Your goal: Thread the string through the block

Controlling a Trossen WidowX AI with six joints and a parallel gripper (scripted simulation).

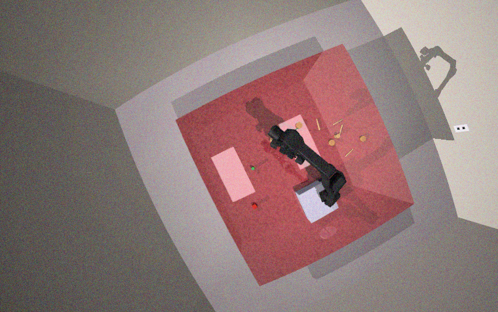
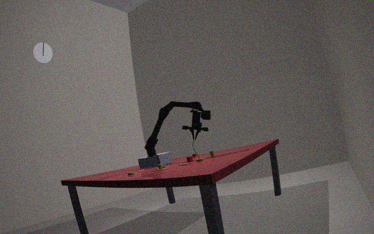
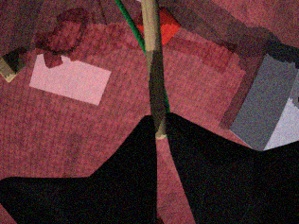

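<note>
Now: the thin wooden stick 10 mm to the right of my gripper tip and 10 mm ahead of it. Also, from my gripper tip: tan cube (120 mm below, 110 mm ahead, 40 mm to the left); small red piece (280 mm to the left, 250 mm behind, 130 mm below); round wooden button (160 mm to the right, 140 mm ahead, 130 mm below).
</note>
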